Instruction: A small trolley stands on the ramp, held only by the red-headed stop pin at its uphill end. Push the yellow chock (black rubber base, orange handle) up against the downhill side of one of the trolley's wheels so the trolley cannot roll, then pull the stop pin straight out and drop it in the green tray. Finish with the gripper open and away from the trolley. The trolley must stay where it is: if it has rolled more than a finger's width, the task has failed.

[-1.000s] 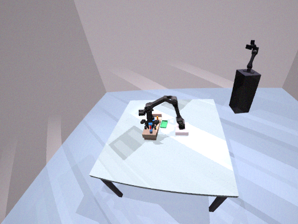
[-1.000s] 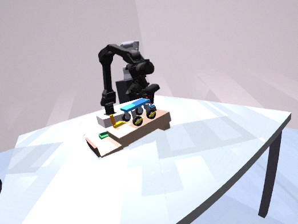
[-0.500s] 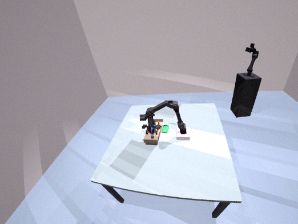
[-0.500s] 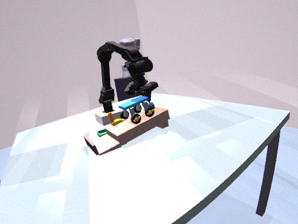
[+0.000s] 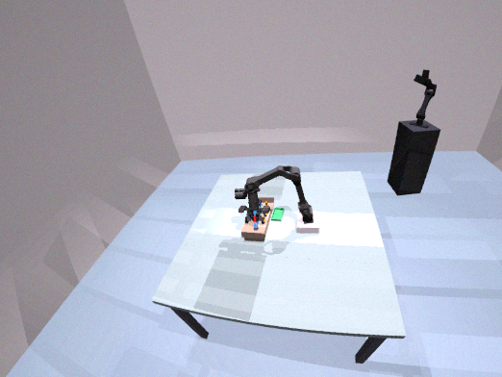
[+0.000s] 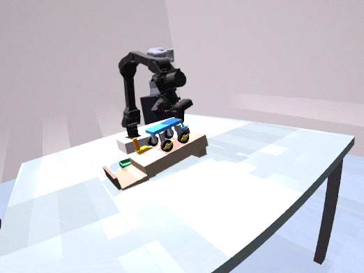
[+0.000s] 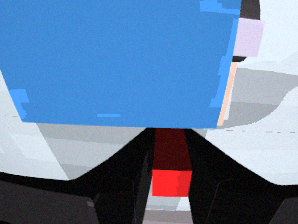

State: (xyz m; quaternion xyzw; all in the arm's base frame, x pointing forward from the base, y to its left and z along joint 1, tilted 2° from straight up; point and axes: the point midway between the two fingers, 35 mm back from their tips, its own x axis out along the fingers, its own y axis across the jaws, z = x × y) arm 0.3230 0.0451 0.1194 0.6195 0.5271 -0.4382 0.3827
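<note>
Right now my gripper tip is 130 mm past the green tray, 190 mm to the left of it and 150 mm above it. From my gripper tip the other things lie so: blue-topped trolley (10 mm ahead, 90 mm to the right, 30 mm below); red-headed stop pin (right at my gripper tip); wooden ramp (10 mm ahead, 100 mm to the right, 90 mm below).
</note>
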